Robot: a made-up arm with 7 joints. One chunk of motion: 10 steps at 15 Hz.
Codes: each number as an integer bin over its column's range. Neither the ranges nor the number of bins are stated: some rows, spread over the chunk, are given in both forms.
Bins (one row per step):
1: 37 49 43 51 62 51
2: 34 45 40 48 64 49
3: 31 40 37 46 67 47
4: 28 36 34 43 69 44
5: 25 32 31 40 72 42
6: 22 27 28 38 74 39
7: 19 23 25 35 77 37
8: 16 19 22 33 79 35
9: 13 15 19 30 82 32
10: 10 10 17 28 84 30
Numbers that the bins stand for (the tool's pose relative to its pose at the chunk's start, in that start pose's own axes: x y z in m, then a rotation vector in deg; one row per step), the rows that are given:
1: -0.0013 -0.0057 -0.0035 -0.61 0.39 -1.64
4: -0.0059 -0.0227 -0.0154 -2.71 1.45 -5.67
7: -0.0104 -0.0398 -0.0272 -4.81 2.67 -9.70
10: -0.0149 -0.0569 -0.0377 -6.65 3.73 -13.73
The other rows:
2: -0.0028 -0.0109 -0.0075 -1.39 0.70 -2.79
3: -0.0043 -0.0175 -0.0114 -1.92 1.15 -3.94
5: -0.0074 -0.0280 -0.0193 -3.49 1.91 -6.82
6: -0.0089 -0.0345 -0.0232 -4.02 2.21 -8.55
8: -0.0119 -0.0451 -0.0311 -5.33 2.97 -10.85
9: -0.0134 -0.0503 -0.0351 -6.12 3.42 -12.58

